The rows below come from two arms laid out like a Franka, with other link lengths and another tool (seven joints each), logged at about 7 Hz.
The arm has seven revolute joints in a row. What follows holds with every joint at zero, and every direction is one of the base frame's. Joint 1 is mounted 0.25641 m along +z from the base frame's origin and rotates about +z. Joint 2 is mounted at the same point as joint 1 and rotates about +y. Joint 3 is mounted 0.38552 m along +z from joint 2 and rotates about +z. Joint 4 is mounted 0.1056 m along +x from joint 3 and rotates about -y. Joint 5 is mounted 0.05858 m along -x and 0.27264 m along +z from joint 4 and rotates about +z. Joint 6 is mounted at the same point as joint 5 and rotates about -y. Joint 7 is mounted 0.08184 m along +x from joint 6 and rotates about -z. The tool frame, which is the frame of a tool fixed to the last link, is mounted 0.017 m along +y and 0.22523 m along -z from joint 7; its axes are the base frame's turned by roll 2.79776, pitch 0 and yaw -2.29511 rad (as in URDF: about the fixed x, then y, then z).
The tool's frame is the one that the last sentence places.
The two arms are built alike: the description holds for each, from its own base.
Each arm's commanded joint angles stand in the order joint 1, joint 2, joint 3, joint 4, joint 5, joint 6, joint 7.
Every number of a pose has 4 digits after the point. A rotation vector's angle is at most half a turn.
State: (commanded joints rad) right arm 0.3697 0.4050 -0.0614 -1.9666 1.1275 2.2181 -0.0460; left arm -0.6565 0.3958 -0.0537 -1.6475 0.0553 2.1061 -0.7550
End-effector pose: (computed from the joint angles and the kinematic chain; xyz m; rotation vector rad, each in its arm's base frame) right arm 0.5238 0.3011 0.2393 -0.6044 2.5398 1.6721; left arm 0.4706 -0.3729 0.2798 1.2786 -2.7373 -0.4027
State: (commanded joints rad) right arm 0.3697 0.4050 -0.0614 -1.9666 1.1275 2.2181 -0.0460; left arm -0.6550 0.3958 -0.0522 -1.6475 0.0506 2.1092 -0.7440
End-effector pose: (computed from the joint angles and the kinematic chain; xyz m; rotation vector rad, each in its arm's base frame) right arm 0.5238 0.3011 0.2393 -0.6044 2.5398 1.6721; left arm 0.4719 -0.3726 0.2800 1.2698 -2.7413 -0.3974
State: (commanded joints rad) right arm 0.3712 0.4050 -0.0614 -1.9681 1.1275 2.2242 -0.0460; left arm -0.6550 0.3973 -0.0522 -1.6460 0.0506 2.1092 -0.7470
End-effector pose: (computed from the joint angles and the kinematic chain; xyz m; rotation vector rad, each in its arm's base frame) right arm 0.5241 0.3010 0.2386 -0.6031 2.5412 1.6657; left arm 0.4722 -0.3729 0.2796 1.2737 -2.7390 -0.3968
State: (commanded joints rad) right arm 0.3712 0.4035 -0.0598 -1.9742 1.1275 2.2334 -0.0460; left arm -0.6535 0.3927 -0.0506 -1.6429 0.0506 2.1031 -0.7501
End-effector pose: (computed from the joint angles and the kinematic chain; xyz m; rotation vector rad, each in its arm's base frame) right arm 0.5237 0.2999 0.2372 -0.5982 2.5450 1.6574; left arm 0.4729 -0.3711 0.2830 1.2828 -2.7356 -0.3947
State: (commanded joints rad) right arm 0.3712 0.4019 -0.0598 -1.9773 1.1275 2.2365 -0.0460; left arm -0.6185 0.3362 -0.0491 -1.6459 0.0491 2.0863 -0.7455
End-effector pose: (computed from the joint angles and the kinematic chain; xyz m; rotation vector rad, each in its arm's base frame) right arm 0.5234 0.2992 0.2370 -0.5960 2.5463 1.6543; left arm 0.4805 -0.3496 0.3141 1.3374 -2.7315 -0.3457
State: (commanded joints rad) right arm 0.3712 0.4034 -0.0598 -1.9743 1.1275 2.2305 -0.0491; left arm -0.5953 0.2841 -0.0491 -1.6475 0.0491 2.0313 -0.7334
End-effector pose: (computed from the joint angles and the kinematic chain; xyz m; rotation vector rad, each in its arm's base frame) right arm 0.5230 0.3003 0.2373 -0.6038 2.5437 1.6602; left arm 0.4760 -0.3286 0.3390 1.3553 -2.7221 -0.3547
